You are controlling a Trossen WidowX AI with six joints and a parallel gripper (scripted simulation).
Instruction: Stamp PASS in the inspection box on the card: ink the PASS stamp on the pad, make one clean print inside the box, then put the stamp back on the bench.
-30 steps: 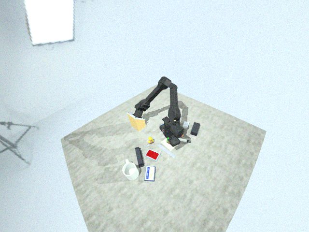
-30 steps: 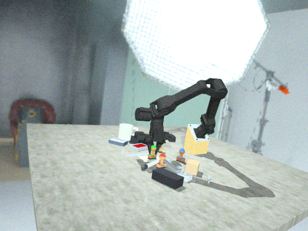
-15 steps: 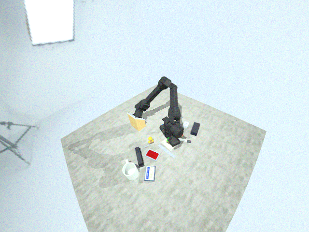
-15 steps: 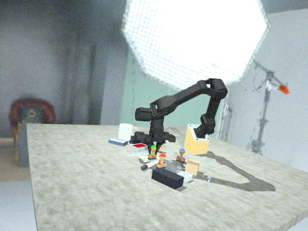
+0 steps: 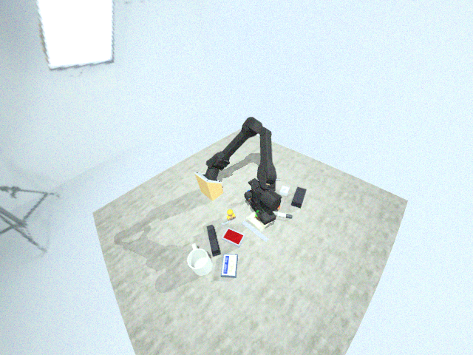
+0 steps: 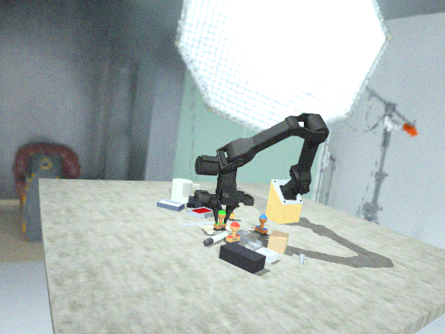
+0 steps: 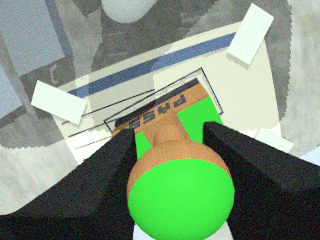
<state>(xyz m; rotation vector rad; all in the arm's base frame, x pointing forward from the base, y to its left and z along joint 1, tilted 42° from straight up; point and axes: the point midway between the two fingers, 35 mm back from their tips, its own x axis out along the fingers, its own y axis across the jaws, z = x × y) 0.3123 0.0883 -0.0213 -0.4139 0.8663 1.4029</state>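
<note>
Right now the green-knobbed PASS stamp is right at my gripper tip. Round my gripper tip: pale ruler: 6 cm to the right, 3 cm ahead, 2 cm below; then red-knobbed stamp: 11 cm to the left, 2 cm ahead; then pale card: 3 cm below, 1 cm to the right.
</note>
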